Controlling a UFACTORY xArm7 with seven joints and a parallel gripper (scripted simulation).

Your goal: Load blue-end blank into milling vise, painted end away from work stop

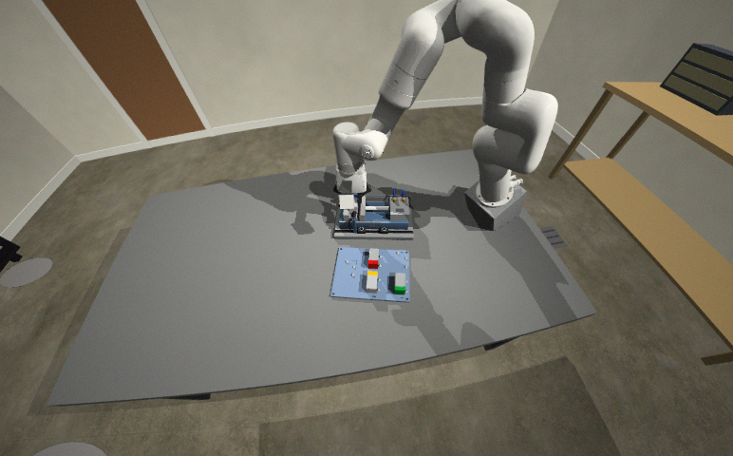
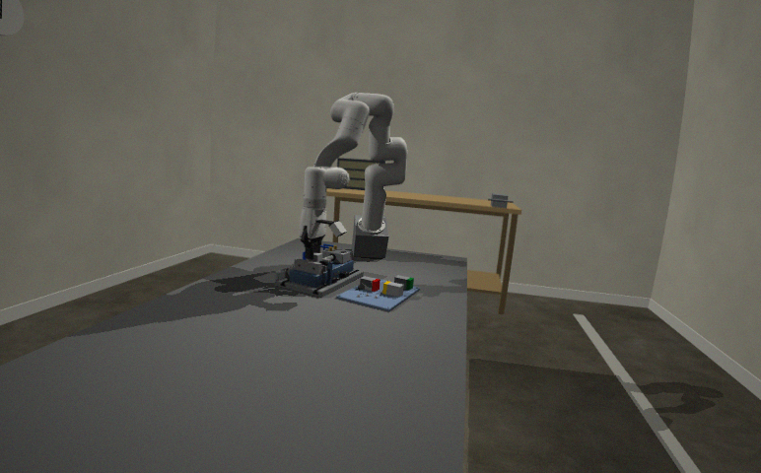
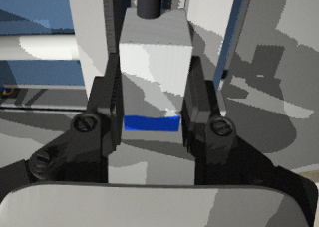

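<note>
Now: hand 20 mm above the blue-ended blank. Round my hand: milling vise: 80 mm below, 70 mm behind, 10 mm to the left; red-ended blank: 200 mm to the left, 100 mm below, 50 mm behind; work stop rod: 50 mm to the left, 30 mm below.
</note>
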